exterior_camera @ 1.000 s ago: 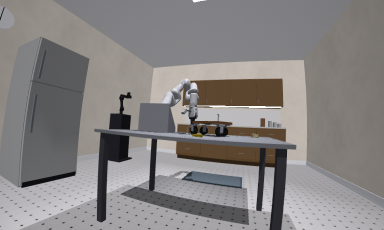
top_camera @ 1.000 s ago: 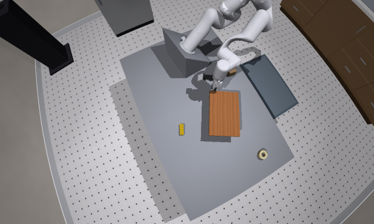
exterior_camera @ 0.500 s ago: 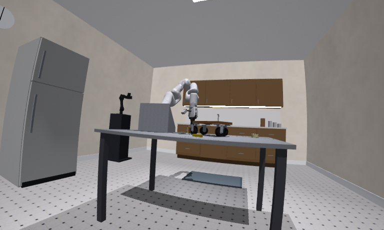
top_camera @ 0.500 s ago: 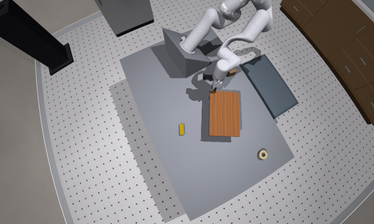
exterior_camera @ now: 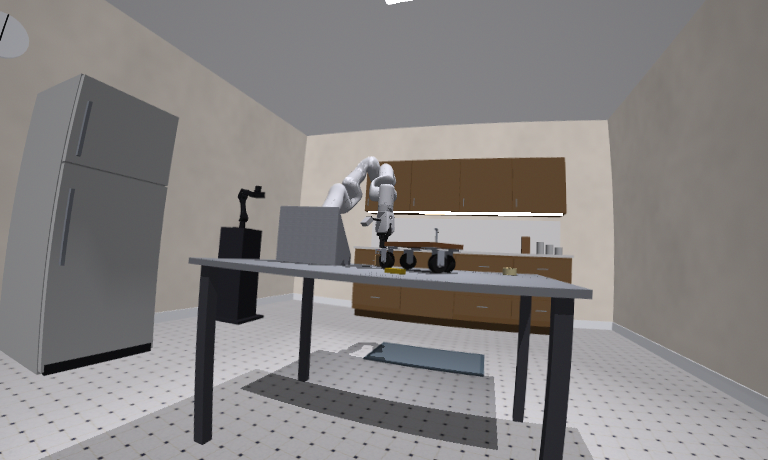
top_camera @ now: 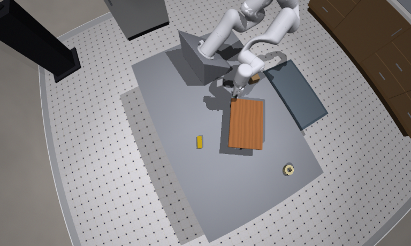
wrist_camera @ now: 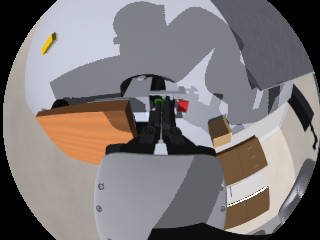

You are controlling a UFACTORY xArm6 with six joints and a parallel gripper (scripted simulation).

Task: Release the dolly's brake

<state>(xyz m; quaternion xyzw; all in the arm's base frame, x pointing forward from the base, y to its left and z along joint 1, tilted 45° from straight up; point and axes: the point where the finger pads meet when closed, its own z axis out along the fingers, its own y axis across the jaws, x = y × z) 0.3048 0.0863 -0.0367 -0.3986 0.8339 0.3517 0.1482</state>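
My hand is 1 cm past the brake pedal, 1 cm to the right of it and 4 cm above it. Also, from my hand: yellow block: 14 cm ahead, 34 cm to the right, 11 cm below; then brown block: 6 cm behind, 22 cm to the left, 9 cm below.
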